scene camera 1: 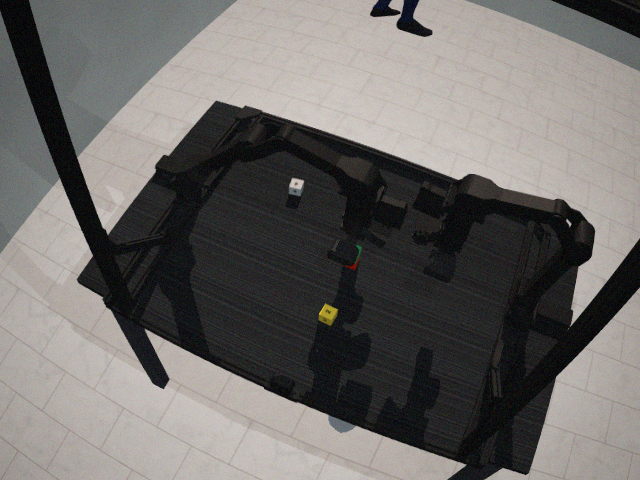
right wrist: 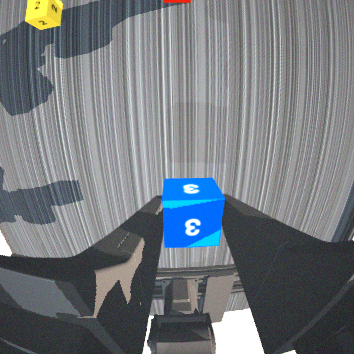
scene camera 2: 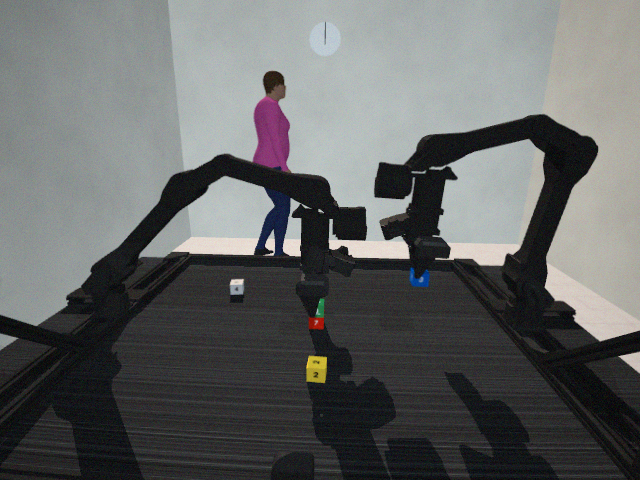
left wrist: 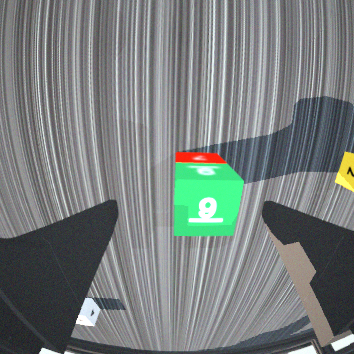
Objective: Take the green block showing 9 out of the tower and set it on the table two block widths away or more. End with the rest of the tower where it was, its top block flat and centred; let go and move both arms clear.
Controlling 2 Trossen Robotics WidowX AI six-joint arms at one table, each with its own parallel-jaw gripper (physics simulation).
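Where they show: left gripper, between the fingertips: (scene camera 2: 313, 306) (left wrist: 191, 208); right gripper, between the fingertips: (right wrist: 191, 201) (scene camera 2: 415, 274); left arm's base, origin of its link: (scene camera 1: 188, 195) (scene camera 2: 112, 310); right arm's base, origin of its link: (scene camera 1: 516, 323) (right wrist: 179, 288) (scene camera 2: 522, 323).
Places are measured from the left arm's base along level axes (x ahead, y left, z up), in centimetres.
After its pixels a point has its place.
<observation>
The green block showing 9 (scene camera 1: 358, 253) {x 48.0, y -0.1, z 3.5 cm} (scene camera 2: 321, 308) {x 47.7, y -1.3, z 3.2 cm} (left wrist: 225, 195) {x 47.4, y -0.6, z 3.8 cm} sits on a red block showing 7 (scene camera 1: 353, 266) {x 47.7, y -1.3, z -0.7 cm} (scene camera 2: 316, 323) {x 46.6, y -1.3, z -0.5 cm} (left wrist: 200, 158) {x 48.2, y 0.2, z 0.0 cm} on the table. My left gripper (scene camera 1: 347, 251) {x 45.8, y 0.9, z 2.4 cm} (scene camera 2: 312, 310) {x 45.8, y 0.9, z 2.4 cm} (left wrist: 191, 208) {x 45.8, y 0.9, z 2.4 cm} is open at the tower. In the left wrist view its fingers stand on either side of the green block, with a gap on each side. In both scene views it hides part of the tower. My right gripper (scene camera 2: 419, 272) {x 67.1, y 0.5, z 10.7 cm} (right wrist: 191, 201) {x 67.1, y 0.5, z 10.7 cm} is shut on a blue block showing 3 (scene camera 2: 423, 282) {x 68.6, y -1.1, z 9.7 cm} (right wrist: 175, 235) {x 68.8, y -0.4, z 11.6 cm}, away from the tower; its height above the table is unclear.
A yellow block showing 2 (scene camera 1: 327, 314) {x 47.5, y -16.9, z 0.9 cm} (scene camera 2: 316, 369) {x 47.5, y -17.8, z 0.7 cm} (left wrist: 346, 175) {x 47.0, y -14.5, z -0.8 cm} (right wrist: 42, 17) {x 49.1, y -15.5, z 0.6 cm} stands nearer scene camera 2 than the tower. A white block showing 4 (scene camera 1: 296, 186) {x 25.1, y 14.3, z 1.0 cm} (scene camera 2: 236, 286) {x 25.0, y 13.7, z 0.4 cm} (left wrist: 89, 312) {x 25.6, y 13.8, z 0.0 cm} stands left of the tower and farther back. Arm shadows cross the table.
</observation>
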